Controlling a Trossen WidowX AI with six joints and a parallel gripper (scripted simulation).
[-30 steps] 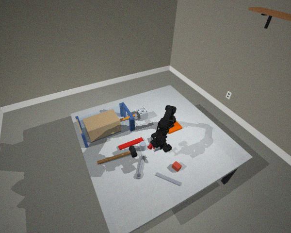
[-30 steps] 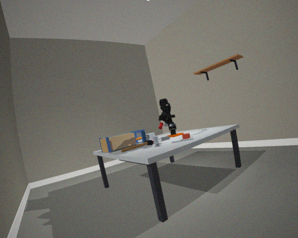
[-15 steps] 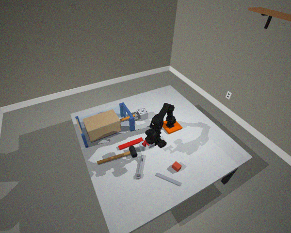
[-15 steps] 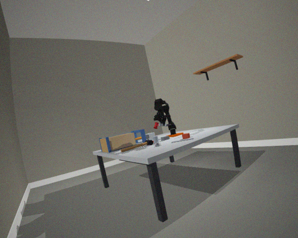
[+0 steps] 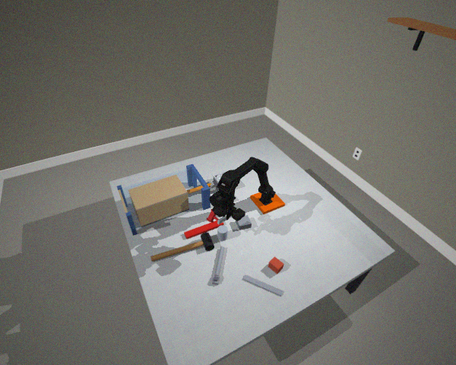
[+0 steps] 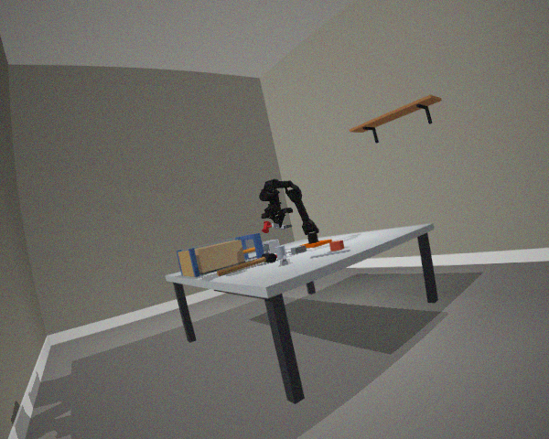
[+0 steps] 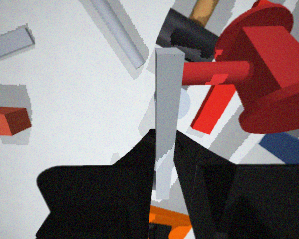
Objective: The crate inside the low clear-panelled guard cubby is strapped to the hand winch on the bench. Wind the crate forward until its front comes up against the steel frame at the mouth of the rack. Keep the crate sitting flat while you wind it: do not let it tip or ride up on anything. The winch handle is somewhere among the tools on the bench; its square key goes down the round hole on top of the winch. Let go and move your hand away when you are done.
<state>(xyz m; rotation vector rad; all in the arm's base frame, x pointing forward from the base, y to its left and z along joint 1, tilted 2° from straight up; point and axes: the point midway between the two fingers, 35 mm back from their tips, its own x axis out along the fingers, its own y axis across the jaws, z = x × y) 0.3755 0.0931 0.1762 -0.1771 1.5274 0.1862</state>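
Now: the red knob 6 cm ahead of my gripper tip, 3 cm to the right of it and 2 cm above it. From my gripper tip the other things lie so: red bar 6 cm ahead, 12 cm to the right, 17 cm below; then grey crank arm 1 cm ahead, 1 cm to the right, 1 cm above; then grey block 15 cm behind, 3 cm to the right, 16 cm below.
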